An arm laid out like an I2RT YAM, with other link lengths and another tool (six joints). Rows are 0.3 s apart.
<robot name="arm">
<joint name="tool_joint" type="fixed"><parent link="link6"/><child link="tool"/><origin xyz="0.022 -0.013 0.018" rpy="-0.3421 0 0.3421"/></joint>
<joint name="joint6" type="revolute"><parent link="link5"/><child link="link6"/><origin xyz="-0.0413 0 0.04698" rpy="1.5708 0 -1.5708"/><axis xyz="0 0 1"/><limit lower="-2.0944" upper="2.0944"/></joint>
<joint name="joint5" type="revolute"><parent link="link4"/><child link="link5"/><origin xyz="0.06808 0.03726 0.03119" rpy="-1.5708 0 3.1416"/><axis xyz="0 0 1"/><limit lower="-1.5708" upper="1.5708"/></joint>
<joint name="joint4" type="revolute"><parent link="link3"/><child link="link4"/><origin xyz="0.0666 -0.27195 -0.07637" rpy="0 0 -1.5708"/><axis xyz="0 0 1"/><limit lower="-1.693" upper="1.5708"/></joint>
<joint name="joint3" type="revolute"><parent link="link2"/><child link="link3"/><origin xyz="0.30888 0 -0.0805" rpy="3.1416 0 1.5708"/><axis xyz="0 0 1"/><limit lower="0" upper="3.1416"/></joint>
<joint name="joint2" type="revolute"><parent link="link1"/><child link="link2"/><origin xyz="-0.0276 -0.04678 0.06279" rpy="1.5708 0 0"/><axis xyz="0 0 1"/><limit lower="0" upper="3.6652"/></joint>
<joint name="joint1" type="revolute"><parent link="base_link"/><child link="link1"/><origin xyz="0 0 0.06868" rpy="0 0 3.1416"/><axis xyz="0 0 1"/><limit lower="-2.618" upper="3.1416"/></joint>
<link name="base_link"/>
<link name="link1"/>
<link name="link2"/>
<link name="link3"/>
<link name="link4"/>
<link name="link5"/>
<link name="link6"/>
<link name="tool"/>
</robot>
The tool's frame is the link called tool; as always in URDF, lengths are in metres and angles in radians.
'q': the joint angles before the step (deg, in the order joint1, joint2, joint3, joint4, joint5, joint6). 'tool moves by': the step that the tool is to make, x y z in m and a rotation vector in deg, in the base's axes. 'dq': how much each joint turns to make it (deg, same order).
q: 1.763 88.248 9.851 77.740 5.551 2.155
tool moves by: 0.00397 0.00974 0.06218 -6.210 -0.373 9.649
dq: -0.480 -18.758 7.370 -25.863 -10.081 -6.303
